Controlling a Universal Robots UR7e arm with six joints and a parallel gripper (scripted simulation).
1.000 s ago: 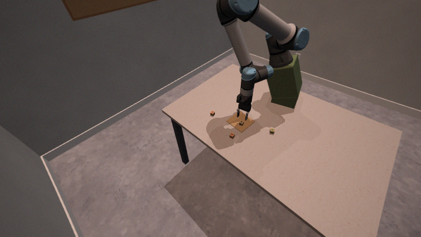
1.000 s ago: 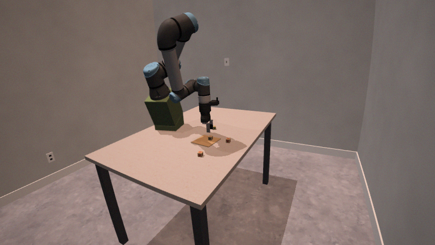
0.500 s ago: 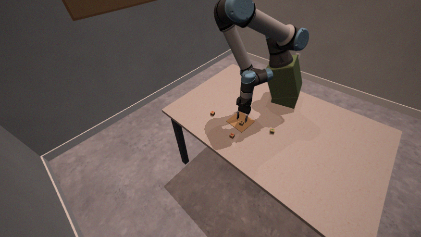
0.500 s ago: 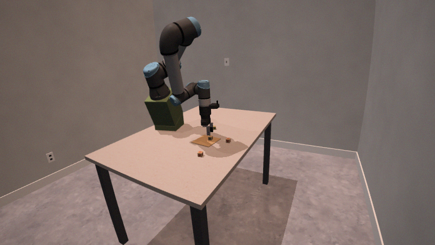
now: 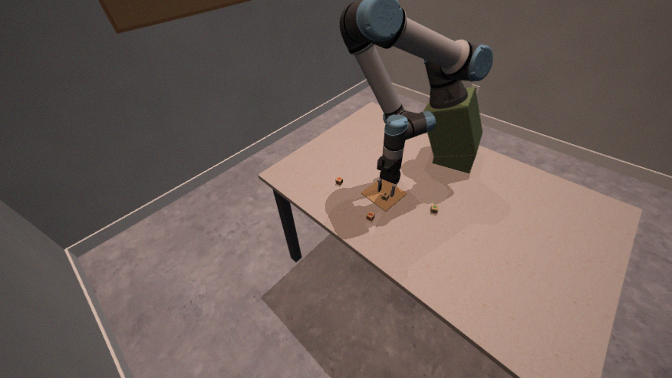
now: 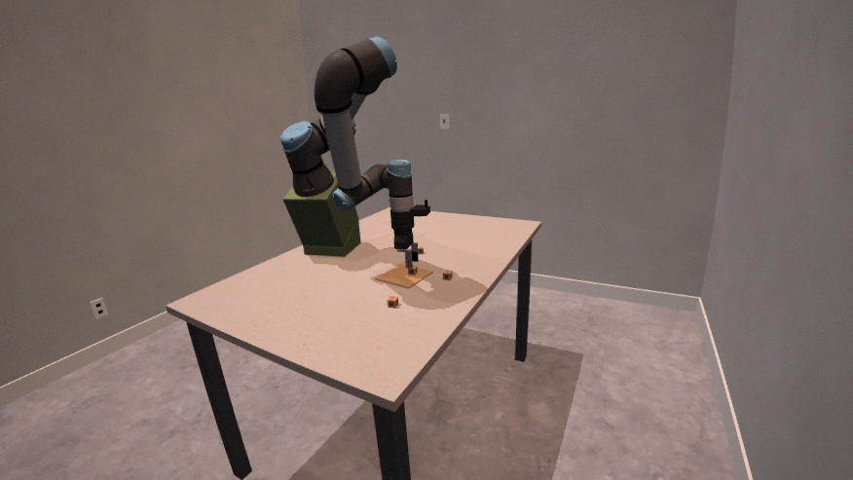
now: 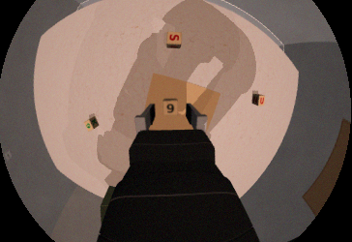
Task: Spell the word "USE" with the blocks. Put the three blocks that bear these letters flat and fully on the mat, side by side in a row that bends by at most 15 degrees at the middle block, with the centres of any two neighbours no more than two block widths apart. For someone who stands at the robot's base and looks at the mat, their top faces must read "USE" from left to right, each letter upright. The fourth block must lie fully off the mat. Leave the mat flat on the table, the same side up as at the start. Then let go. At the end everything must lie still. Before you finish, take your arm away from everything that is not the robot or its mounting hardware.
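My hand is 5 cm above the mat, 2 cm to the left of it and 2 cm past it.
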